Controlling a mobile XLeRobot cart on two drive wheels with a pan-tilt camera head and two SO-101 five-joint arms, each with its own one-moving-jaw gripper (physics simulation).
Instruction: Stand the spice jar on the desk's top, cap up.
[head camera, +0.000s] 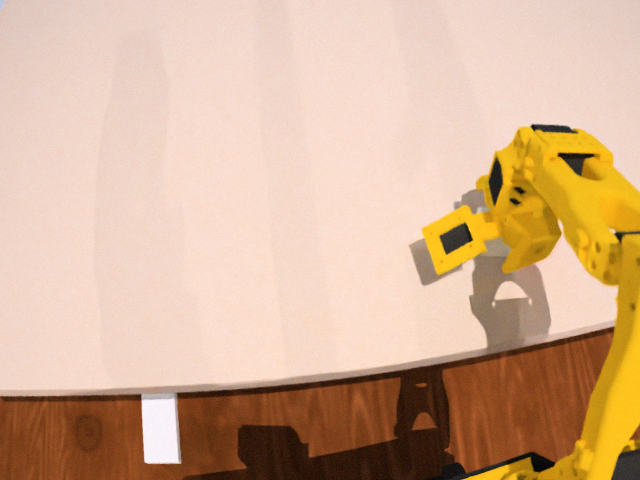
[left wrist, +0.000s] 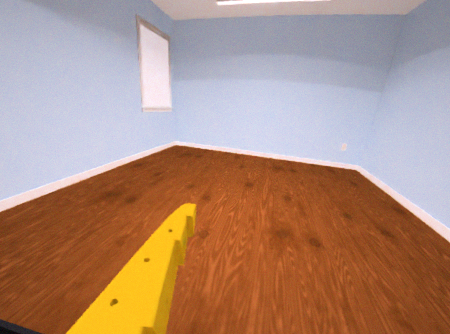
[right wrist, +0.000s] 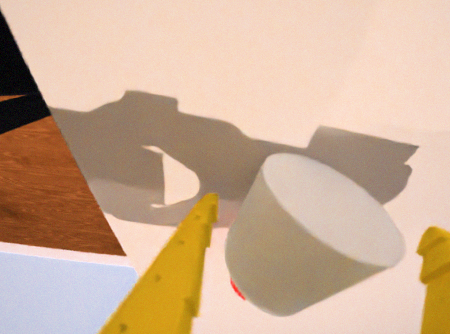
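The spice jar (head camera: 491, 249) (right wrist: 285, 250) lies on its side on the pale desk top (head camera: 222, 206) (right wrist: 250, 60). In the right wrist view its broad pale base faces up and right, and a sliver of its red cap (right wrist: 237, 290) shows at the lower left. My right gripper (head camera: 497, 242) (right wrist: 324, 215) is open, its jaws apart on either side of the jar's body with a gap to each. In the head view the gripper hides much of the jar. My left gripper is fully open; one notched jaw (left wrist: 145, 265) shows in the left wrist view, over the floor.
The desk's curved front edge (head camera: 289, 376) runs along the lower head view, with a white leg (head camera: 160, 428) below it and wooden floor (head camera: 336, 408) beyond. The left wrist view looks across the floor (left wrist: 280, 225) to blue walls (left wrist: 275, 90) and a window (left wrist: 156, 70).
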